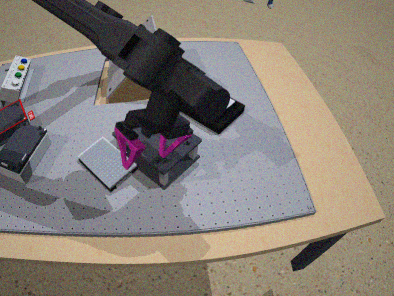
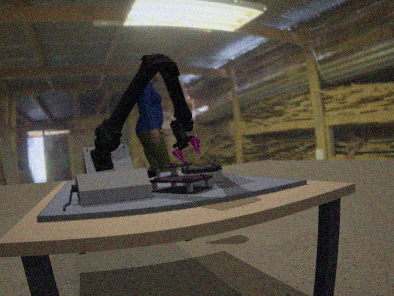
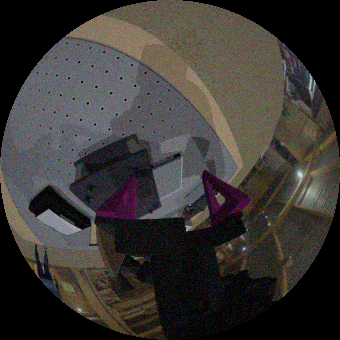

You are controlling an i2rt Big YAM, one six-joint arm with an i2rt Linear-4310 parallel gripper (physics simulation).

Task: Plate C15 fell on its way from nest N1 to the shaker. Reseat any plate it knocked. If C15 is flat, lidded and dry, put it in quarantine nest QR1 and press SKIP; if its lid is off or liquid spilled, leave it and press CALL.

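Places are measured from the arm's base along level axes (x right, y ahead, z up), in metres.
Pixels of known places: gripper, fingertip midpoint: [image 1: 144, 161] [image 2: 191, 158] [image 3: 169, 174]; arm's base, link origin: [image 2: 101, 160] [image 3: 119, 260].
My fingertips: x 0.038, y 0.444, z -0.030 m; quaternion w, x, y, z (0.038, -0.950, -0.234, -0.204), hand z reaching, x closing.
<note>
Ahead of a thing's pixels: the offset from my fingertips to its top centre. "pt": to the spot under its first point.
A pale plate with a grid of wells @(pt dx +0.082, dy -0.071, dz -0.065 m) [image 1: 106, 162] [image 3: 172, 181] lies flat on the pegboard, against the dark two-level stand [image 1: 172, 167] [image 3: 112, 182]. I take it for C15; its label, and whether a clear lid is on, cannot be made out. No liquid can be made out around it. My gripper [image 1: 145, 161] [image 2: 190, 157] [image 3: 169, 174] is open and empty, its magenta fingers above the stand's edge and near the plate. The button box @(pt dx +0.384, dy -0.488, dz -0.014 m) [image 1: 18, 75] with blue, yellow and green buttons stands at the far left; its lettering is unreadable.
A black device @(dx -0.205, dy -0.204, dz -0.052 m) [image 1: 219, 124] [image 3: 45, 196] with a white top stands beyond the stand, partly hidden by the arm. A red-outlined area [image 1: 21, 106] and a dark-topped unit @(pt dx +0.298, dy -0.144, dz -0.026 m) [image 1: 24, 145] are at the left. A wood-floored opening [image 1: 127, 96] lies behind. A person [image 2: 150, 112] stands behind the table.
</note>
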